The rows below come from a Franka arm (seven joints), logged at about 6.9 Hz.
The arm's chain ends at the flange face. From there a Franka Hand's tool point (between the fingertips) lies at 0.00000 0.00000 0.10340 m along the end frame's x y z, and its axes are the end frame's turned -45 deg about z.
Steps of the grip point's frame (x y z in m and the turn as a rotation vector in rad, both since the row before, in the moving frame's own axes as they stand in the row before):
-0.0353 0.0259 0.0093 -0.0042 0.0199 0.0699
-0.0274 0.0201 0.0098 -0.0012 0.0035 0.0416
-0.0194 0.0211 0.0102 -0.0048 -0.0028 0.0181
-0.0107 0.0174 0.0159 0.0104 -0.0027 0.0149
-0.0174 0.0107 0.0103 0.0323 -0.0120 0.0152
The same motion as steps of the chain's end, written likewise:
-0.0084 0.0444 0.0093 0.0111 0.0170 0.0699
-0.0055 0.0337 0.0098 0.0016 0.0033 0.0416
0.0011 0.0281 0.0102 -0.0054 0.0014 0.0181
0.0057 0.0204 0.0159 0.0054 -0.0093 0.0149
-0.0015 0.0214 0.0104 0.0144 -0.0313 0.0152

